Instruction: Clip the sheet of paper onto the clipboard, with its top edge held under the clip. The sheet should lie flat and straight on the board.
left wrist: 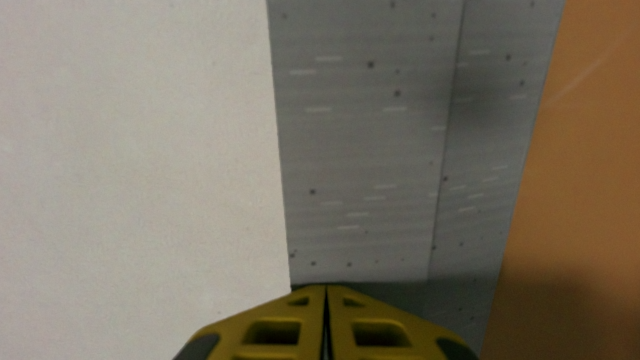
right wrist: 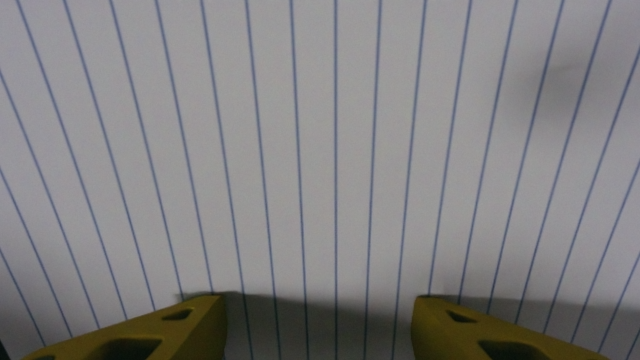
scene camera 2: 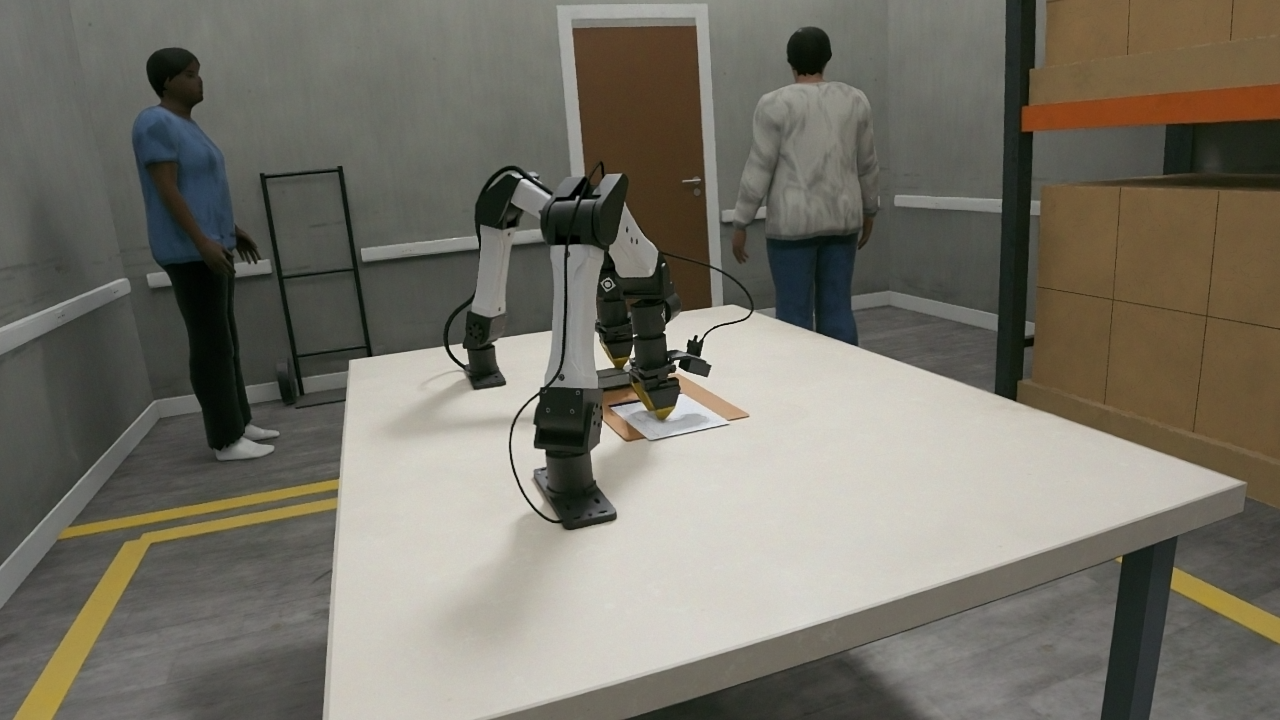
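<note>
The brown clipboard (scene camera 2: 734,412) (left wrist: 590,175) lies on the table, its grey metal clip (scene camera 2: 614,378) (left wrist: 365,150) at the left end in the scene view. The white, blue-lined sheet of paper (scene camera 2: 662,430) (right wrist: 335,150) lies over the board; its near edge seems to reach slightly past the board's near edge. Whether its top edge is under the clip is hidden. My left gripper (scene camera 2: 615,361) (left wrist: 326,300) is shut and empty, its tips at the clip. My right gripper (scene camera 2: 664,415) (right wrist: 319,312) is open, fingertips at or just above the sheet, nothing between them.
The pale table (scene camera 2: 805,537) (left wrist: 140,150) extends around the clipboard. The right arm's base (scene camera 2: 577,505) stands at the near side and the left arm's base (scene camera 2: 484,379) farther back. A cable (scene camera 2: 747,291) loops above the table behind the grippers.
</note>
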